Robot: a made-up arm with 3 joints. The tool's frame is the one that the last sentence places.
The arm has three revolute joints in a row. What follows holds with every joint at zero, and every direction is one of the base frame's. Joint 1 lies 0.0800 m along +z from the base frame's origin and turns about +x. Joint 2 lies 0.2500 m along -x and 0.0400 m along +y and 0.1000 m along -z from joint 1 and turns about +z. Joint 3 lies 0.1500 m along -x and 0.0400 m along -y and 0.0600 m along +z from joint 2 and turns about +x. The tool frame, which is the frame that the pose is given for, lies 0.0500 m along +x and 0.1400 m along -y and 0.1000 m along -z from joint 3; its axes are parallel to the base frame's.
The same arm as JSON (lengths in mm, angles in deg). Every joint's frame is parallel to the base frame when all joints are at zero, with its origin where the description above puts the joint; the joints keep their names.
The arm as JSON. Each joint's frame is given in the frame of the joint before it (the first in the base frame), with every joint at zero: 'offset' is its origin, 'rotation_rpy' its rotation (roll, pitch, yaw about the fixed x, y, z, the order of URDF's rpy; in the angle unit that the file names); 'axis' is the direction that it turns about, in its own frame. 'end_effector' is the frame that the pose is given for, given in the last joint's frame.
{"length_unit": "mm", "angle_unit": "deg", "chain": [
  {"id": "joint 1", "offset": [0.0, 0.0, 80.0], "rotation_rpy": [0.0, 0.0, 0.0], "axis": [1.0, 0.0, 0.0]},
  {"id": "joint 2", "offset": [-250.0, 40.0, -100.0], "rotation_rpy": [0.0, 0.0, 0.0], "axis": [0.0, 0.0, 1.0]},
  {"id": "joint 3", "offset": [-150.0, -40.0, 60.0], "rotation_rpy": [0.0, 0.0, 0.0], "axis": [1.0, 0.0, 0.0]}
], "end_effector": {"offset": [50.0, -140.0, -100.0], "rotation_rpy": [0.0, 0.0, 0.0]}}

